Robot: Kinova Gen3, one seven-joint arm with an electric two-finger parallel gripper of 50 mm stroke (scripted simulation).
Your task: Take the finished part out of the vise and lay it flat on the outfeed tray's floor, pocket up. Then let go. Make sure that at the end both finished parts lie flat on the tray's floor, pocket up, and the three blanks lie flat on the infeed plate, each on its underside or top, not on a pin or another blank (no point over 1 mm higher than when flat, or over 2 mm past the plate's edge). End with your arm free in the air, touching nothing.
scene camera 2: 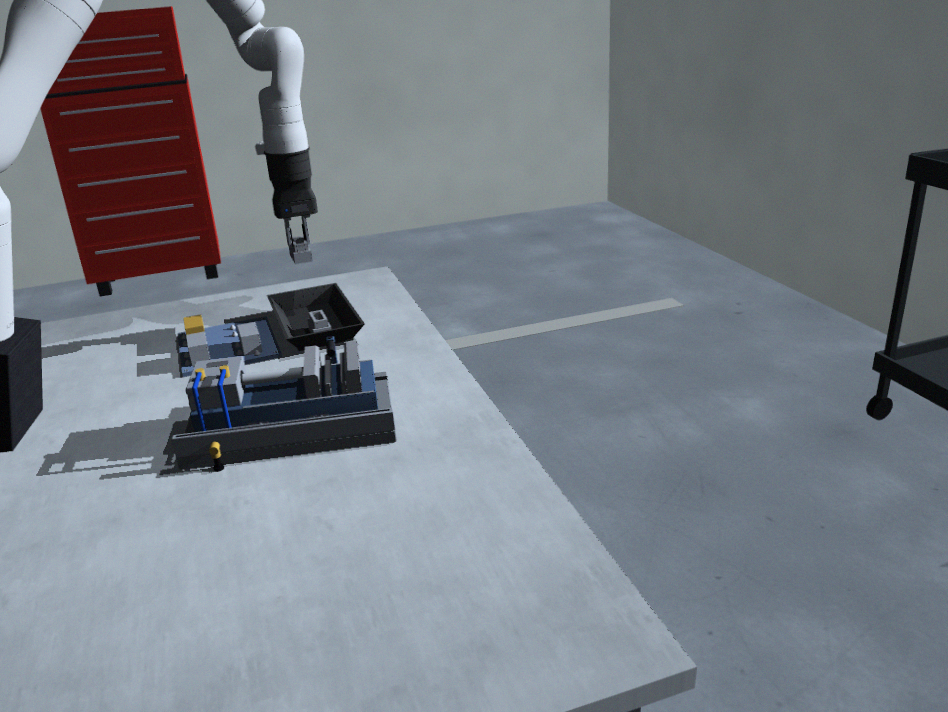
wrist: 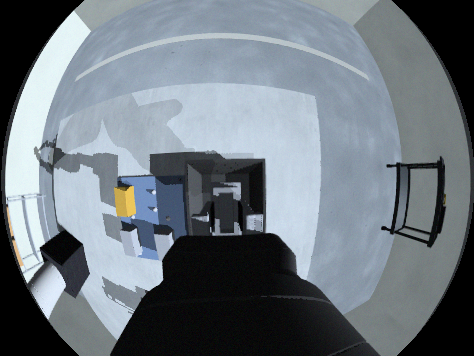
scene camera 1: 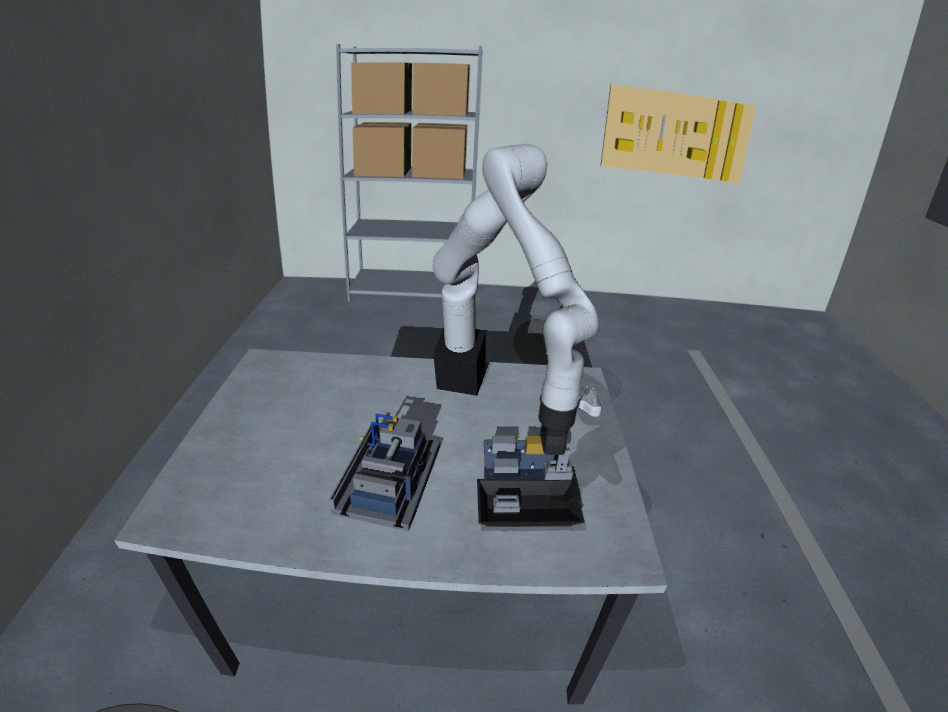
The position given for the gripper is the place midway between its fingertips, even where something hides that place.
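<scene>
Gripper (wrist: 226, 211), (scene camera 1: 559, 465), (scene camera 2: 299, 244). Vise (scene camera 1: 365, 500), (scene camera 2: 288, 390). Grey part (wrist: 225, 194).
</scene>
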